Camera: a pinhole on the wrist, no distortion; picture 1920 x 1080 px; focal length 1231.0 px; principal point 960.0 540.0 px. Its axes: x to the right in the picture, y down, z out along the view. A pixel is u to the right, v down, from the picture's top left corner.
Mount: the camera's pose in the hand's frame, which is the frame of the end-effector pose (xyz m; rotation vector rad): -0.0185 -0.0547 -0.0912 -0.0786 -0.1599 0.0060
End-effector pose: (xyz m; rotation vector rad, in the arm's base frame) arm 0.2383 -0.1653 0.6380 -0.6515 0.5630 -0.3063
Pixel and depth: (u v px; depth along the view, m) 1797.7 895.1 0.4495
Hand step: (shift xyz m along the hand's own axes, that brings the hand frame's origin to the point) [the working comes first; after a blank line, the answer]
In the camera's frame: 0.3059 0.1297 0.4495

0.2119 0.1132 0.3896
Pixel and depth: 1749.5 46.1 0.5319
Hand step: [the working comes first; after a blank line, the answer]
In the camera's frame: 0.3411 -0.2134 0.5319

0.2335 -0.2219 0.5032
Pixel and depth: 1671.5 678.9 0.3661
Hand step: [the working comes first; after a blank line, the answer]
In the camera's frame: 0.2116 0.0413 0.3661

0.1321 0.0175 0.2995
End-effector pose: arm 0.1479 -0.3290 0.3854 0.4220 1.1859 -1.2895
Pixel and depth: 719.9 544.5 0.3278
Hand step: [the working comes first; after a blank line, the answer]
In the camera's frame: -0.0639 0.0012 0.3278

-0.1338 -0.0288 0.2212
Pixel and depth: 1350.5 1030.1 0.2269
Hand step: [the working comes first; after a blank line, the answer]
In the camera's frame: 0.0720 0.0903 0.2269

0.0164 0.0539 0.1364
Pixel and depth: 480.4 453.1 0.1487
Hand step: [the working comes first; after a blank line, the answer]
In the camera's frame: -0.0579 -0.0105 0.1487

-0.0994 -0.0543 0.0468
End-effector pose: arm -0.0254 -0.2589 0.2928 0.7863 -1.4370 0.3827
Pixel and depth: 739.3 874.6 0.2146
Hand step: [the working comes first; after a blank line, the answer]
In the camera's frame: -0.0385 0.0583 0.2146

-0.0906 0.0197 0.1093
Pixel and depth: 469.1 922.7 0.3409
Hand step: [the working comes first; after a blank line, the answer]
In the camera's frame: -0.1359 0.1060 0.3409

-0.2070 0.0758 0.2144
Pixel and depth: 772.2 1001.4 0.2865
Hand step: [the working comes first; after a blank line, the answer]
In the camera's frame: -0.0437 0.1074 0.2865

-0.1073 0.0741 0.1754
